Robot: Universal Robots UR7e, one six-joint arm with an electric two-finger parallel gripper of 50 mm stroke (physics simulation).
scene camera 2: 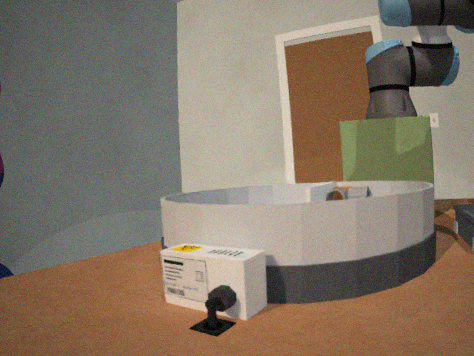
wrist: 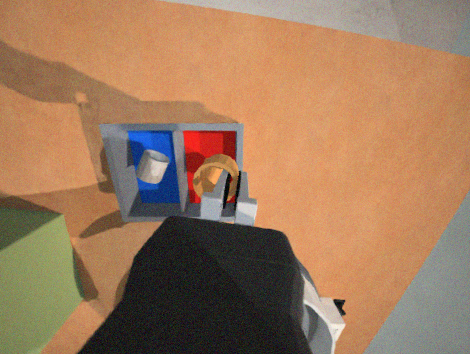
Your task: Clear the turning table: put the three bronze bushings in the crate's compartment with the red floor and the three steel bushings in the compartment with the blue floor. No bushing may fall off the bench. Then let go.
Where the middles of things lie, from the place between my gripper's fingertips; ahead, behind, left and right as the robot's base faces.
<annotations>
Now: the crate (wrist: 187, 145) 110 mm below my hand, 80 mm behind it and 30 mm to the right of it. The rest, counted from my hand: turning table (scene camera 2: 230, 251) 370 mm to the right, 80 mm below, 30 mm ahead.
</annotations>
